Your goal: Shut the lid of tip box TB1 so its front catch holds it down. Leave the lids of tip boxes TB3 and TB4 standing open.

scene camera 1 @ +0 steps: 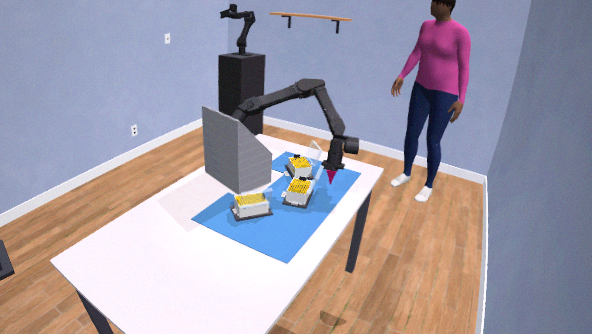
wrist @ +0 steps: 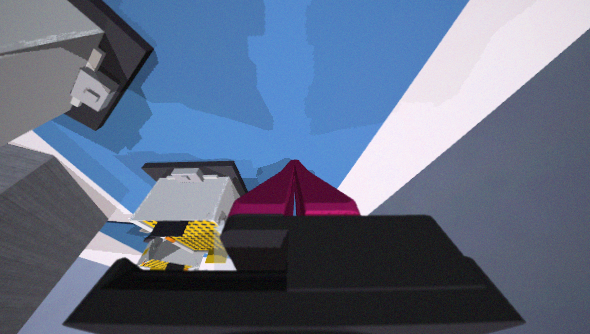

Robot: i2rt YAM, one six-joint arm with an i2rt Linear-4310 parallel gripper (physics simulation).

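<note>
Tip box TB1 is the farthest box in the scene view, with a yellow rack and its clear lid standing open. Its pale front catch shows in the wrist view. Tip box TB4 stands in the middle, its clear lid raised. Tip box TB3 is at the front left of the scene view, its clear lid also raised. No labels are readable. My gripper is shut and empty, pointing down to the right of TB1 and TB4, apart from both boxes; its exact height cannot be told.
The boxes stand on a blue mat on the white table. A tall grey block stands left of them. A person stands beyond the table's right side. A second arm is on a black pedestal.
</note>
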